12 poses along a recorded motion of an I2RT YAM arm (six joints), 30 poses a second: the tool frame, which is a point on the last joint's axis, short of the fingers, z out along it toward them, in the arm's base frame.
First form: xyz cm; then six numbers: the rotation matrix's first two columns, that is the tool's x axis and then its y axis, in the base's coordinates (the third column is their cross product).
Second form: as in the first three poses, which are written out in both.
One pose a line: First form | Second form
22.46 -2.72 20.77 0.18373 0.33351 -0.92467 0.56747 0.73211 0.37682 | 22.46 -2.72 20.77 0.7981 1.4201 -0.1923
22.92 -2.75 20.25 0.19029 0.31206 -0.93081 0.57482 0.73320 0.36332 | 22.92 -2.75 20.25 0.7894 1.4088 -0.2144
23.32 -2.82 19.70 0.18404 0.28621 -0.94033 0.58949 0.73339 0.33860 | 23.32 -2.82 19.70 0.7793 1.4089 -0.2474
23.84 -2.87 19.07 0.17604 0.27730 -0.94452 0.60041 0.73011 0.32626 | 23.84 -2.87 19.07 0.7798 1.4144 -0.2650
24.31 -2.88 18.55 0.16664 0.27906 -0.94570 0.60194 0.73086 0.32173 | 24.31 -2.88 18.55 0.7792 1.4243 -0.2663
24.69 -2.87 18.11 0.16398 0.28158 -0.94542 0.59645 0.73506 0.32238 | 24.69 -2.87 18.11 0.7746 1.4278 -0.2597
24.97 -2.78 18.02 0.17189 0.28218 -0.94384 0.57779 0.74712 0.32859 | 24.97 -2.78 18.02 0.7589 1.4207 -0.2411
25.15 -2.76 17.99 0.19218 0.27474 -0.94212 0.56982 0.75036 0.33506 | 25.15 -2.76 17.99 0.7522 1.3987 -0.2371
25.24 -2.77 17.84 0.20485 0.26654 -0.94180 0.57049 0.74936 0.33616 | 25.24 -2.77 17.84 0.7507 1.3840 -0.2421
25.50 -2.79 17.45 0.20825 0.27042 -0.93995 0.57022 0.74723 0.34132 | 25.50 -2.79 17.45 0.7552 1.3814 -0.2387
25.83 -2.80 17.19 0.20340 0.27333 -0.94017 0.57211 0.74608 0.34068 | 25.83 -2.80 17.19 0.7578 1.3869 -0.2389
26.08 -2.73 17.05 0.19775 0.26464 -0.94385 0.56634 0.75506 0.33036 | 26.08 -2.73 17.05 0.7419 1.3909 -0.2406
